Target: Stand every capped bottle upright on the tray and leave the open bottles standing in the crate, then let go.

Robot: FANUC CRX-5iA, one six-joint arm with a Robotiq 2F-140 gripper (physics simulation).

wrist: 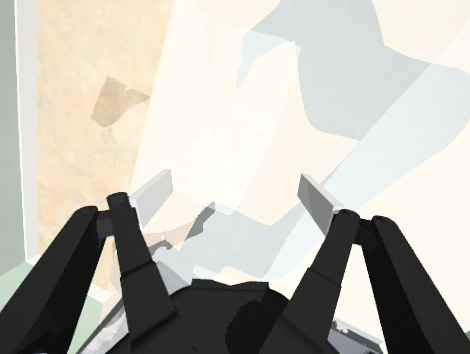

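Observation:
My gripper is open, with its two grey finger pads wide apart and no object between them. It is above a pale surface. No bottle can be made out in the wrist view, and neither the tray nor the crate can be identified. Parts of a grey, shiny object show at the lower left behind the gripper. Another grey piece with a light rim shows at the lower right. The gripper body hides most of both, so I cannot tell what they are.
The pale tabletop has a whitish edge along the left, with a green area beyond it. Grey shadows, some shaped like an arm, fall across the top and middle of the surface.

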